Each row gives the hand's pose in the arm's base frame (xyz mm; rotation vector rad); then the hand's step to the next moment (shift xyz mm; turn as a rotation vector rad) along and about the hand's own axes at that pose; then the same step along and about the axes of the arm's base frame.
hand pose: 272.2 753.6 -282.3 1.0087 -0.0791 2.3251
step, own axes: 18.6 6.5 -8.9 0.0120 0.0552 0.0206
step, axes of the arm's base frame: -19.2 6.4 7.5 -0.0232 -0.0450 0.0324
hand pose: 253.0 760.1 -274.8 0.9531 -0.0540 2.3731
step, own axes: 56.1 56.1 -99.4 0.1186 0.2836 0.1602
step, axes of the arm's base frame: -123.9 5.1 -28.3 -0.1181 -0.2161 0.2439
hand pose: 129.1 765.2 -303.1 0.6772 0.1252 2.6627
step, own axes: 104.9 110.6 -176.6 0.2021 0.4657 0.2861
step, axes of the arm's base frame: -207.3 -59.2 -89.2 -0.1889 -0.3523 0.4240
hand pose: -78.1 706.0 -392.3 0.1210 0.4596 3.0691
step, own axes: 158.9 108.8 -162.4 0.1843 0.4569 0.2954
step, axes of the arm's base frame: -174.3 -143.8 -111.4 -0.1703 -0.3420 0.4290
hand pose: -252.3 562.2 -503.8 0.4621 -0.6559 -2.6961
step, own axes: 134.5 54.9 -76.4 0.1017 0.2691 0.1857
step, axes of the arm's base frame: -78.2 -127.0 -68.6 -0.0986 -0.1943 0.2641
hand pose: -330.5 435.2 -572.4 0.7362 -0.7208 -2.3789
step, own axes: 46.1 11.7 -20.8 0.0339 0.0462 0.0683
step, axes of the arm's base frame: -15.5 -43.9 -23.0 -0.0514 -0.0318 0.0656
